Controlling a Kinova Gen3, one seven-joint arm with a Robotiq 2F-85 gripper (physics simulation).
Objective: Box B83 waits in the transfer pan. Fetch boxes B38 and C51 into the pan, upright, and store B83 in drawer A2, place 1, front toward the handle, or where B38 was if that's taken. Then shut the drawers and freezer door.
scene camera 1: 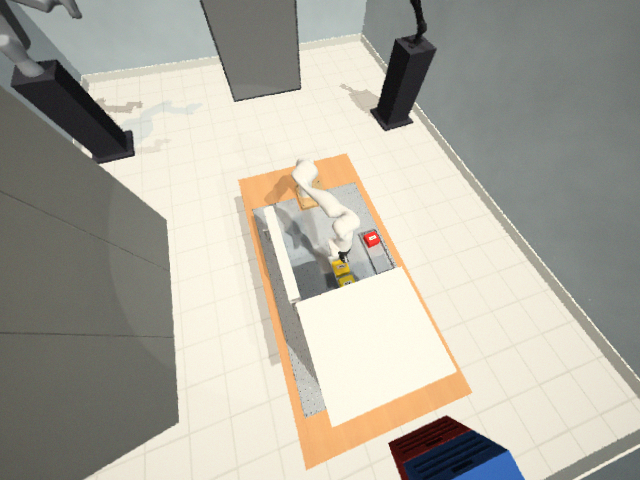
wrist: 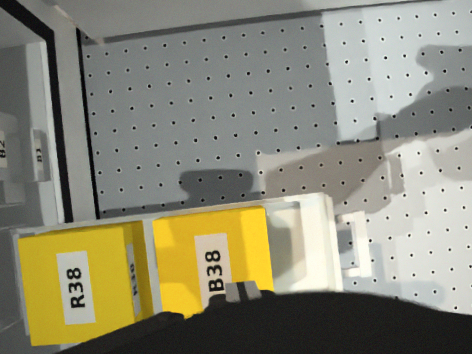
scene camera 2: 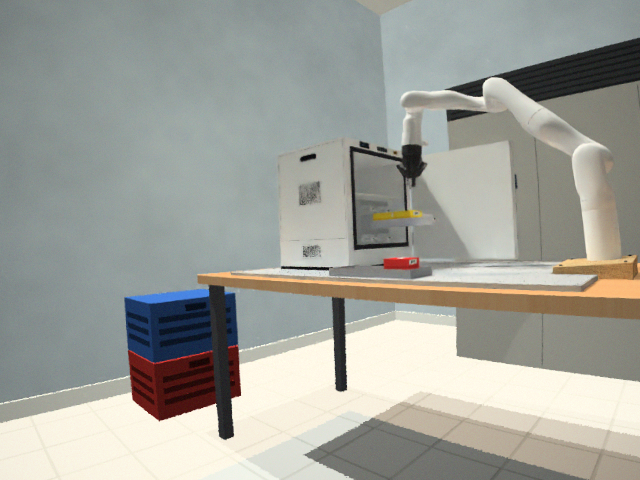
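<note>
My gripper (scene camera 1: 343,256) (scene camera 2: 413,181) (wrist: 241,304) is shut and empty, pointing down above box B38. Yellow box B38 (scene camera 1: 340,267) (scene camera 2: 410,213) (wrist: 175,260) lies flat in the pulled-out drawer (scene camera 2: 427,220) (wrist: 336,250), nearer its handle. Yellow box R38 (scene camera 1: 346,280) (scene camera 2: 383,215) (wrist: 45,280) lies behind it, toward the freezer. A red box (scene camera 1: 371,238) (scene camera 2: 398,263) sits in the transfer pan (scene camera 1: 381,258) (scene camera 2: 356,271), at the end nearer the robot base; its label is too small to read. Box C51 does not show. The black gripper body hides the lower part of B38 in the wrist view.
The white freezer (scene camera 1: 377,346) (scene camera 2: 310,222) stands at the table's end. Its door (scene camera 1: 279,248) (scene camera 2: 475,201) stands open on the side away from the pan. More drawer fronts (wrist: 41,155) show inside. The drawer handle (wrist: 364,245) points toward the robot base.
</note>
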